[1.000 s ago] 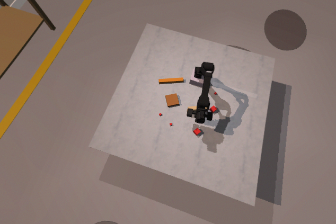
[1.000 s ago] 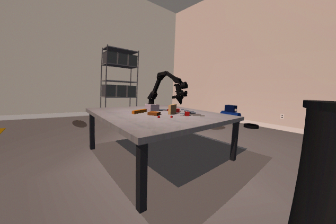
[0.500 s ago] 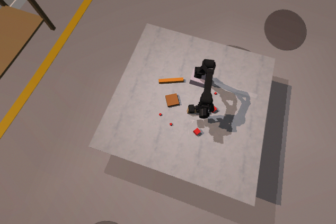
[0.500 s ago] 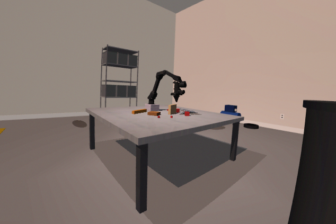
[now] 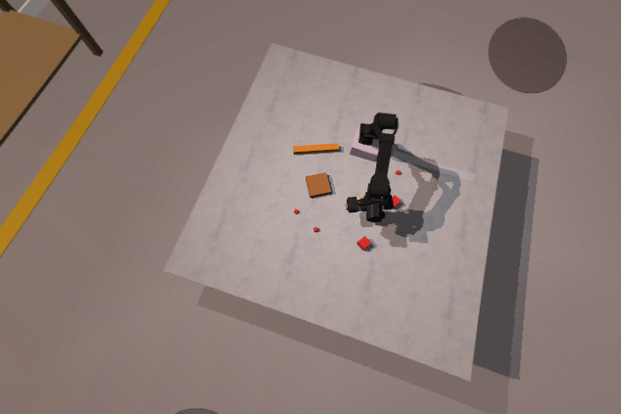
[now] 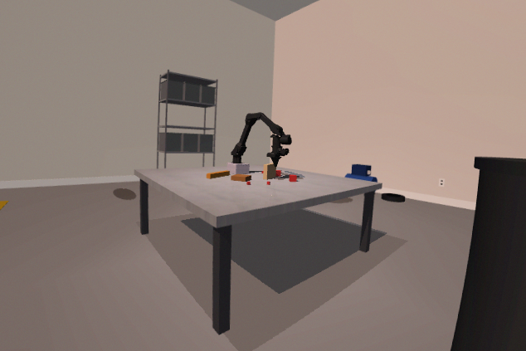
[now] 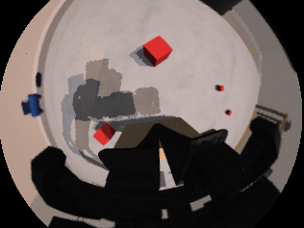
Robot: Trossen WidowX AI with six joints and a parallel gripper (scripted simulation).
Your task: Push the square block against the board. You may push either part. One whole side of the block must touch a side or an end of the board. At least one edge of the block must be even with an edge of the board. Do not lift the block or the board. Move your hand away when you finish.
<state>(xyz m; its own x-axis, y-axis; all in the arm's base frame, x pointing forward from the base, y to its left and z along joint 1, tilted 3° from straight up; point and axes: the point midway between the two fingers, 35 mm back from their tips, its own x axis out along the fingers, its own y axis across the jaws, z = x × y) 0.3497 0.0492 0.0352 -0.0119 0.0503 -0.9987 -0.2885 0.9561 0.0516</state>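
Now: gripper tip 40 mm past the tan board, 10 mm to the left of it and 30 mm above it. Also, from my gripper tip: brown square block (90 mm behind, 230 mm to the right, 70 mm below); then orange bar (280 mm behind, 280 mm to the right, 70 mm below).
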